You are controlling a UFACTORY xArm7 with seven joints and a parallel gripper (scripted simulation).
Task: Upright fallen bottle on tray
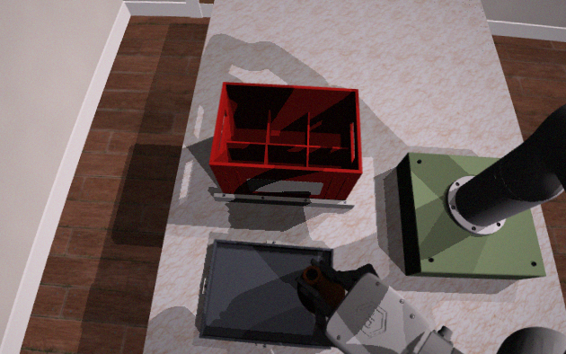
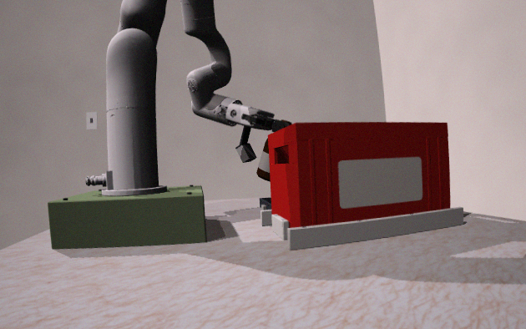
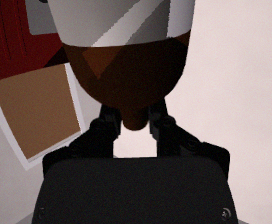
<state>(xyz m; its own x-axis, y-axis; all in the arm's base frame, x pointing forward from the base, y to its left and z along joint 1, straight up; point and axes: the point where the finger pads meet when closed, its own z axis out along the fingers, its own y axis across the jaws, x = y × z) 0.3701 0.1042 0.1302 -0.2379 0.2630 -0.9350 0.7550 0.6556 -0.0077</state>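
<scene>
Right now my hand is 10 mm past the brown bottle, 10 mm to the right of it and 50 mm above it. The rest, counted from my hand: red crate: 290 mm to the right, 130 mm below; dark grey tray: 70 mm ahead, 200 mm below.
</scene>
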